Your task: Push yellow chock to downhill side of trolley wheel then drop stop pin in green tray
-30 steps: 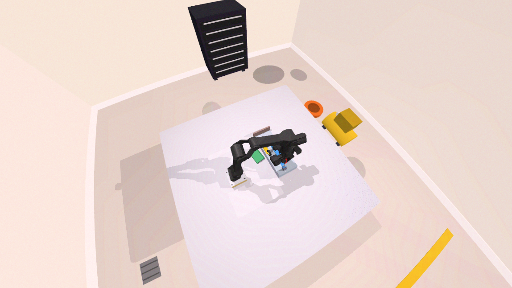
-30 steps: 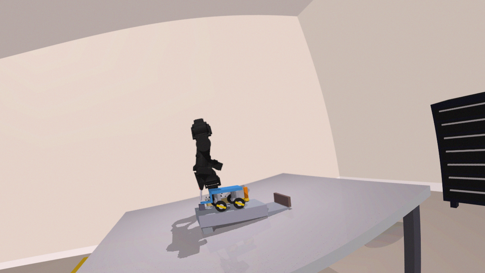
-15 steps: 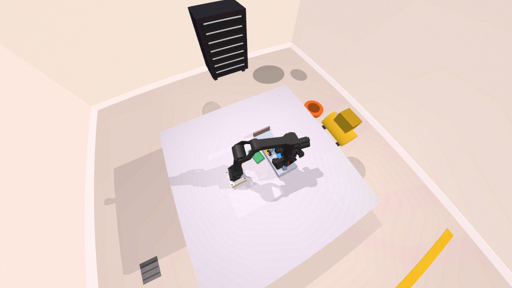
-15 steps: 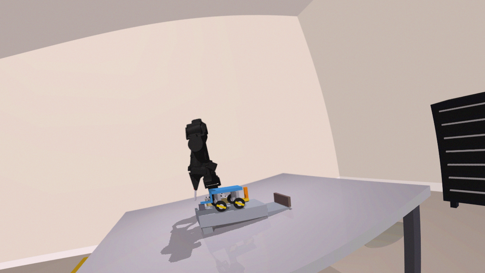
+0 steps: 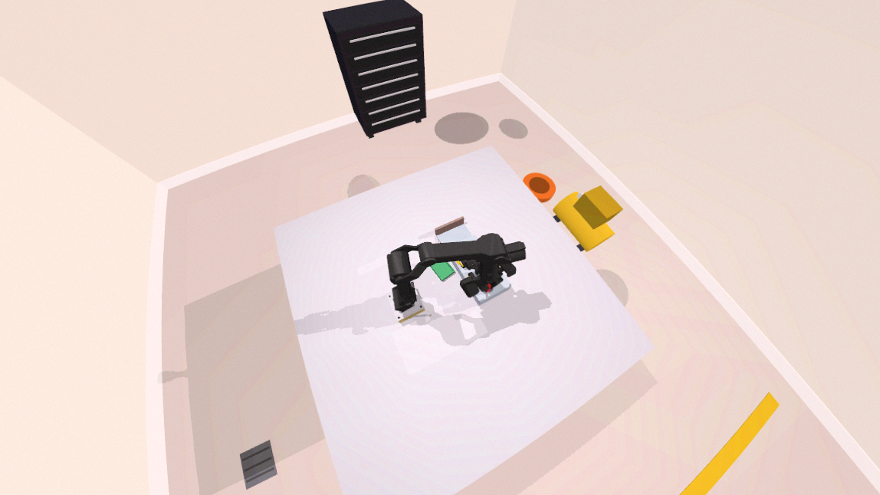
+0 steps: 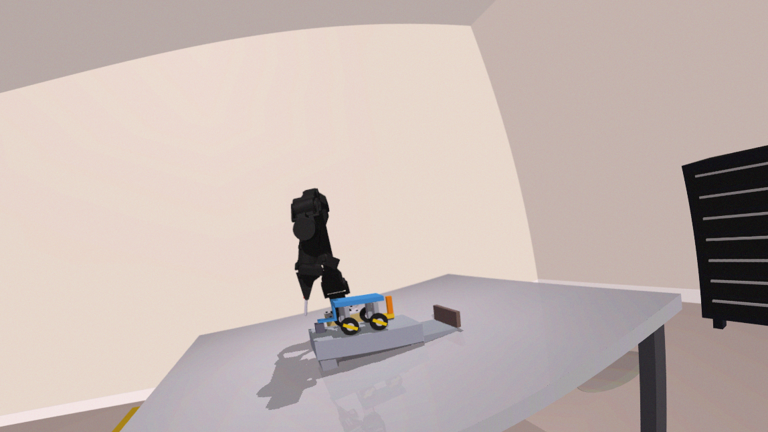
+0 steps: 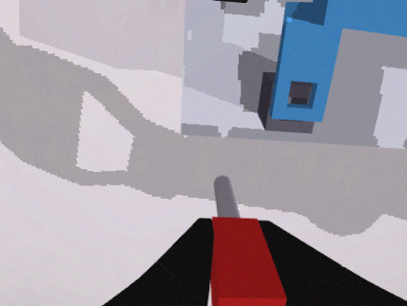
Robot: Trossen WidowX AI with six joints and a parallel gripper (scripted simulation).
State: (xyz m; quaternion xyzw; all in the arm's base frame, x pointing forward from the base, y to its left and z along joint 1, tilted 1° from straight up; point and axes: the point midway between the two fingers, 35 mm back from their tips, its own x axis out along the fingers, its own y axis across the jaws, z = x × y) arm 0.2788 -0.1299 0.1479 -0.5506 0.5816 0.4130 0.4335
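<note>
Right now the green tray is 70 mm behind my gripper tip, 220 mm to the left of it and 180 mm below it. Round my gripper tip: grey ramp 60 mm ahead, 120 mm to the left, 130 mm below; then red-headed stop pin right at my gripper tip; then blue trolley 60 mm ahead, 120 mm to the left, 70 mm below.
</note>
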